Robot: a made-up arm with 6 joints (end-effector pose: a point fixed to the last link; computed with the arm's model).
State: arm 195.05 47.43 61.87 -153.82 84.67 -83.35
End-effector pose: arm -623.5 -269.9 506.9 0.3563 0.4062 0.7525 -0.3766
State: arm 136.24 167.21 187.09 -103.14 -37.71 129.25
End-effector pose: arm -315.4 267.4 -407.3 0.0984 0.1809 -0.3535 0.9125
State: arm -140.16 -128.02 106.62 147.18 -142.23 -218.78
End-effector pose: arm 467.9 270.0 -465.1 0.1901 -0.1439 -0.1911 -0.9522
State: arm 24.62 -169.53 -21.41 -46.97 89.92 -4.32
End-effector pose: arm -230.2 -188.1 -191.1 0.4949 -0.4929 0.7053 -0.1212
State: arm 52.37 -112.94 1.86 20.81 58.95 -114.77
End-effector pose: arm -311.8 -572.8 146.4 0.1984 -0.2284 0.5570 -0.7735
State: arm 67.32 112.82 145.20 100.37 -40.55 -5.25
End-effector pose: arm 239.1 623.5 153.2 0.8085 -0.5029 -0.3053 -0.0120
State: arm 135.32 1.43 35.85 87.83 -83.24 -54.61
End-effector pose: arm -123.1 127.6 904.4 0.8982 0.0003 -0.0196 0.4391
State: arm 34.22 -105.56 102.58 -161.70 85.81 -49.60
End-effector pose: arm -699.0 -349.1 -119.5 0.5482 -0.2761 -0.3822 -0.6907
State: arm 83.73 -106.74 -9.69 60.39 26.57 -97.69
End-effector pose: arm -16.1 -643.9 228.8 0.1751 0.5080 -0.5113 0.6707
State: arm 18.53 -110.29 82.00 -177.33 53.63 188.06
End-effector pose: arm -766.5 -141.0 -116.2 0.3620 0.1380 -0.9215 -0.0273
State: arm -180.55 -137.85 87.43 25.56 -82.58 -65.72
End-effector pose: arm 519.7 94.3 -502.5 0.4190 -0.8305 -0.3321 -0.1562
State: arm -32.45 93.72 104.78 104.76 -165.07 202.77
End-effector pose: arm 676.1 -396.7 245.2 0.1554 0.0599 0.6685 0.7248
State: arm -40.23 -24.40 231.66 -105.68 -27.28 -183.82
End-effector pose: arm -278.7 274.7 370.7 0.7779 -0.0383 0.5596 0.2831
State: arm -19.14 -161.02 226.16 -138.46 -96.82 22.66
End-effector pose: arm 124.1 44.1 -323.6 0.5077 0.3741 -0.0262 0.7756
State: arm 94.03 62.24 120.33 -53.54 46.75 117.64
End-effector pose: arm 16.4 697.1 558.5 0.8796 0.1364 -0.4468 0.0897
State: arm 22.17 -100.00 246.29 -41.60 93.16 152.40
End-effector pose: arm -227.3 -181.4 -106.0 0.4945 -0.6615 0.0074 -0.5637
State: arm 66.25 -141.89 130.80 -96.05 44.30 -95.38
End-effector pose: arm -182.7 -386.4 -577.6 0.5106 0.7410 0.0818 -0.4284
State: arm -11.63 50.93 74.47 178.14 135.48 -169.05
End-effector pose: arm 674.4 -26.6 573.5 0.5640 0.0332 0.8242 0.0380
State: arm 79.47 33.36 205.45 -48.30 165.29 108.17
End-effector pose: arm 78.3 20.7 689.7 0.0657 -0.8212 -0.5205 0.2246
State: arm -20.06 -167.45 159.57 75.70 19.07 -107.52
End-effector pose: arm 151.7 -84.3 -459.9 0.9085 0.3492 0.2162 -0.0774
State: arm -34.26 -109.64 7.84 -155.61 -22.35 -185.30
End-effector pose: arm -432.0 415.5 206.9 0.2934 -0.3935 -0.8459 -0.2090
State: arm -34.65 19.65 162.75 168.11 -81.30 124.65
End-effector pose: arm 18.0 118.4 774.2 0.2157 0.3270 0.7264 -0.5647
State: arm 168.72 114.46 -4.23 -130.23 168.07 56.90
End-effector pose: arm -291.1 -14.4 -299.0 0.5557 -0.1836 -0.8082 -0.0656
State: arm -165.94 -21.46 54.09 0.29 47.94 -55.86
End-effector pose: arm 97.7 137.9 887.3 0.4603 -0.7458 -0.3132 -0.3658
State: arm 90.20 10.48 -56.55 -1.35 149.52 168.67
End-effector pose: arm 109.3 202.4 396.8 0.5153 -0.4902 -0.5683 -0.4139
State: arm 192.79 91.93 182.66 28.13 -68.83 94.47
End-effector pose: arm -489.9 -11.7 378.3 0.2273 0.0310 -0.7295 0.6443
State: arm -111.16 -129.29 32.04 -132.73 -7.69 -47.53
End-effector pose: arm 303.7 577.9 -52.2 0.8456 0.0746 -0.0908 0.5208
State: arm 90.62 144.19 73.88 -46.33 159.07 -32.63
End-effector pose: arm 72.4 331.8 -596.5 0.5914 0.5290 -0.4855 0.3669
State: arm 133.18 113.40 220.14 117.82 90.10 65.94
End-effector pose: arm -256.3 198.1 144.5 0.1421 0.0653 -0.7581 -0.6331
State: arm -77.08 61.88 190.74 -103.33 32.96 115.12
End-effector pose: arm 110.6 -368.8 656.1 0.2605 -0.3552 -0.7655 -0.4689
